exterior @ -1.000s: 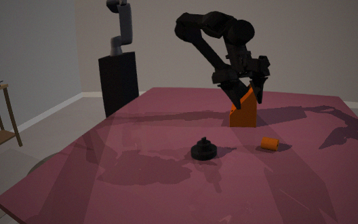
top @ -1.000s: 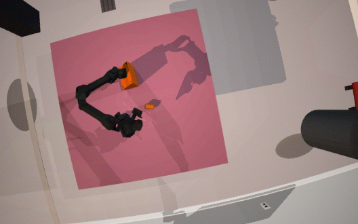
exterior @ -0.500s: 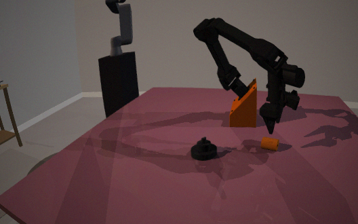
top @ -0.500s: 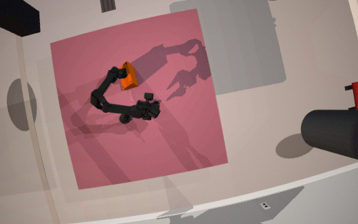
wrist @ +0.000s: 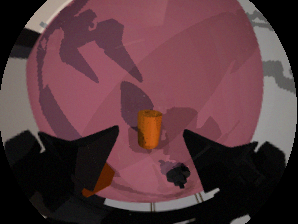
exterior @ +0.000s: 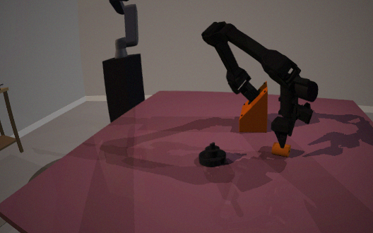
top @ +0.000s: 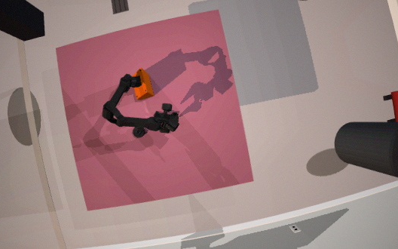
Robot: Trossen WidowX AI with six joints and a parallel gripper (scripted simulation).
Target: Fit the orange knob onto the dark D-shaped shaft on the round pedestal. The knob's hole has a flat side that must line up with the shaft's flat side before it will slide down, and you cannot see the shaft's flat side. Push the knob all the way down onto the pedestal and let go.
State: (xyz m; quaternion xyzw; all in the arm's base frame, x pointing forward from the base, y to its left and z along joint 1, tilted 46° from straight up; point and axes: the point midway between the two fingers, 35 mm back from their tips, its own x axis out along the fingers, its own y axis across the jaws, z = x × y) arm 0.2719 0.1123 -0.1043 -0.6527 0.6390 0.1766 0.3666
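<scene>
My gripper tip is 30 mm above the orange knob, 10 mm to the left of it and 10 mm past it. The rest, counted from my gripper tip: dark round pedestal: 230 mm to the right, 60 mm ahead, 20 mm below.
</scene>
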